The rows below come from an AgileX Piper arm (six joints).
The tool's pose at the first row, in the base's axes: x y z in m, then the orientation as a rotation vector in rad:
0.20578, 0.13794, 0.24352, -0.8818, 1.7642, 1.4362
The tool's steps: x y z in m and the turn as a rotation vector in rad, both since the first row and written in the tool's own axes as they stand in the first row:
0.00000, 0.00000, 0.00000, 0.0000, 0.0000, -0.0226
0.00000, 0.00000, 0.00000, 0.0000, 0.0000, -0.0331
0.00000, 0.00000, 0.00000, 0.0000, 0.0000, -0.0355
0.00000, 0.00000, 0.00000, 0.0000, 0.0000, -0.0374
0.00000, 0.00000, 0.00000, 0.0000, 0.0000, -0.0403
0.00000, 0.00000, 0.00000, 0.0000, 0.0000, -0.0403
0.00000, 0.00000, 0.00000, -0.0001, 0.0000, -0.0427
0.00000, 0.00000, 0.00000, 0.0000, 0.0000, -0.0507
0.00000, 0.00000, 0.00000, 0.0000, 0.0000, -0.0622
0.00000, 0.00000, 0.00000, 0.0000, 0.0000, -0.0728
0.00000, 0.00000, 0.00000, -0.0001, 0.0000, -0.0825
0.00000, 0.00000, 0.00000, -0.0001, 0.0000, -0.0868
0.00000, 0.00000, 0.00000, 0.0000, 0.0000, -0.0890
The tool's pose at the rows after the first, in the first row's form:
0.20578, 0.13794, 0.24352, -0.8990, 1.7489, 1.4217
0.20578, 0.13794, 0.24352, -0.9069, 1.7417, 1.4150
0.20578, 0.13794, 0.24352, -0.9087, 1.7401, 1.4135
0.20578, 0.13794, 0.24352, -0.9101, 1.7388, 1.4122
0.20578, 0.13794, 0.24352, -0.9123, 1.7368, 1.4104
0.20578, 0.13794, 0.24352, -0.9123, 1.7368, 1.4104
0.20578, 0.13794, 0.24352, -0.9141, 1.7351, 1.4089
0.20578, 0.13794, 0.24352, -0.9201, 1.7297, 1.4037
0.20578, 0.13794, 0.24352, -0.9286, 1.7218, 1.3963
0.20578, 0.13794, 0.24352, -0.9364, 1.7145, 1.3894
0.20578, 0.13794, 0.24352, -0.9436, 1.7078, 1.3832
0.20578, 0.13794, 0.24352, -0.9468, 1.7048, 1.3805
0.20578, 0.13794, 0.24352, -0.9483, 1.7033, 1.3789

